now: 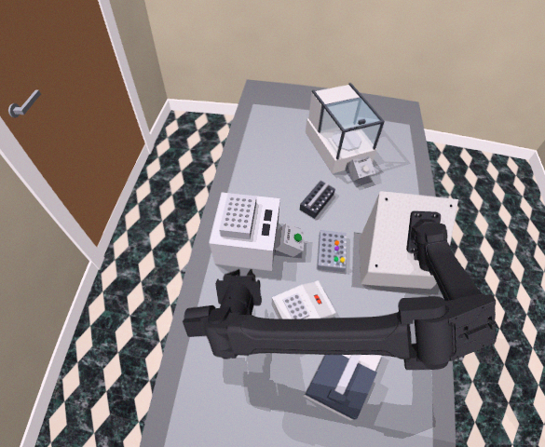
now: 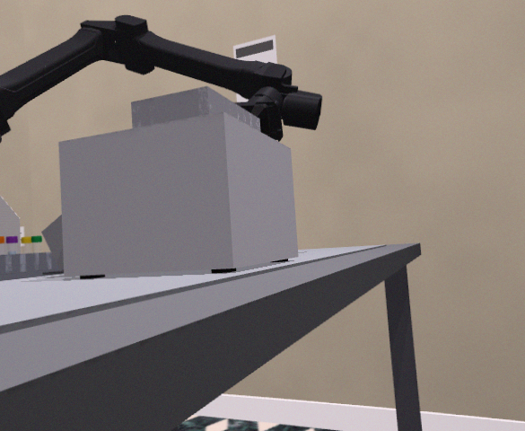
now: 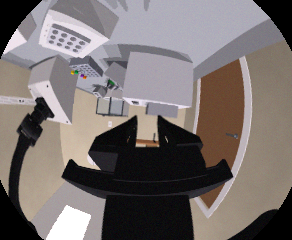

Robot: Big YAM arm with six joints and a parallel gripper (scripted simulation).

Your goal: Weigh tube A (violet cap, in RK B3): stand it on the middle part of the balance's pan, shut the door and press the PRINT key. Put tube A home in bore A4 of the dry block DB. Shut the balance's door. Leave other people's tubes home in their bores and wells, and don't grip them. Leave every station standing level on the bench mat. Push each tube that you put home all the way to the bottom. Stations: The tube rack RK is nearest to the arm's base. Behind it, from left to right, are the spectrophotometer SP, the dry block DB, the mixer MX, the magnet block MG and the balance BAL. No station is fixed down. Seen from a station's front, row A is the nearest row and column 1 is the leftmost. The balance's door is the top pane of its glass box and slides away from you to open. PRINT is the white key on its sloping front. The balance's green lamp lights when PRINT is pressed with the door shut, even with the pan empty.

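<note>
Right now my hand is 33 cm past the balance door, 58 cm to the left of it and 3 cm below it. From my hand the other things lie so: tube rack RK: 25 cm behind, 17 cm to the right, 16 cm below; then dry block DB: 16 cm behind, 3 cm to the left, 15 cm below; then black magnet block MG: 21 cm behind, 37 cm to the right, 16 cm below.
</note>
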